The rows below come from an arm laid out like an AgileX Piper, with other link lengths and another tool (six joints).
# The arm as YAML. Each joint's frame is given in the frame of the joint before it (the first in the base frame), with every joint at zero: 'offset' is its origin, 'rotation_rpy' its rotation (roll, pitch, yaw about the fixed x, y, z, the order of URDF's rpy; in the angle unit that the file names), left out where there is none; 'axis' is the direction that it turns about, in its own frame. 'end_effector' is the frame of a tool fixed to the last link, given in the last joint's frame.
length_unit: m
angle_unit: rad
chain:
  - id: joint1
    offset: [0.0, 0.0, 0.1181]
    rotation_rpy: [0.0, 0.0, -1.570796]
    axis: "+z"
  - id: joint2
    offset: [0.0, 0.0, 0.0]
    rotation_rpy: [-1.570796, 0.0, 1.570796]
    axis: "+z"
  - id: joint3
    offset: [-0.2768, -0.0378, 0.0]
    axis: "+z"
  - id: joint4
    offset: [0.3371, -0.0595, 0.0]
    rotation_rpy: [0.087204, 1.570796, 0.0]
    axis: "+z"
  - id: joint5
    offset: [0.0, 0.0, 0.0]
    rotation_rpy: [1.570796, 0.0, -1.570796]
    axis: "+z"
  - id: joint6
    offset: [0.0, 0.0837, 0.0]
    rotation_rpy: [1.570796, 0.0, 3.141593]
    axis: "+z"
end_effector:
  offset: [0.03, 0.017, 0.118]
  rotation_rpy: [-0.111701, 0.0, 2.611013]
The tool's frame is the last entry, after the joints.
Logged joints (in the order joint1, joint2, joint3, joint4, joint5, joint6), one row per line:
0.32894 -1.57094 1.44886 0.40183 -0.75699 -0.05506
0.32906 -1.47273 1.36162 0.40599 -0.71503 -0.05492
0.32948 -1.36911 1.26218 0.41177 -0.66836 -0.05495
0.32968 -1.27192 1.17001 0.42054 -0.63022 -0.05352
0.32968 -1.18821 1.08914 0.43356 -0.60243 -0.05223
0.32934 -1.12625 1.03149 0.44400 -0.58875 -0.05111
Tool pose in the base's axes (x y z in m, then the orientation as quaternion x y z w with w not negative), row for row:
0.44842 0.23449 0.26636 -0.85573 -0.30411 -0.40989 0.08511
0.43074 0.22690 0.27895 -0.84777 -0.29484 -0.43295 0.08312
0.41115 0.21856 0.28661 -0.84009 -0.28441 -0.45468 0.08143
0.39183 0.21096 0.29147 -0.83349 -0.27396 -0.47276 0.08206
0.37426 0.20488 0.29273 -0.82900 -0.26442 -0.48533 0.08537
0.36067 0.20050 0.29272 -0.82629 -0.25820 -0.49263 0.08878
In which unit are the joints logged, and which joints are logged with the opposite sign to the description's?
The joints are logged in radians. Opposite sign: joint2, joint3, joint5.
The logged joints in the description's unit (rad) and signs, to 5 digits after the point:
0.32894 1.57094 -1.44886 0.40183 0.75699 -0.05506
0.32906 1.47273 -1.36162 0.40599 0.71503 -0.05492
0.32948 1.36911 -1.26218 0.41177 0.66836 -0.05495
0.32968 1.27192 -1.17001 0.42054 0.63022 -0.05352
0.32968 1.18821 -1.08914 0.43356 0.60243 -0.05223
0.32934 1.12625 -1.03149 0.44400 0.58875 -0.05111

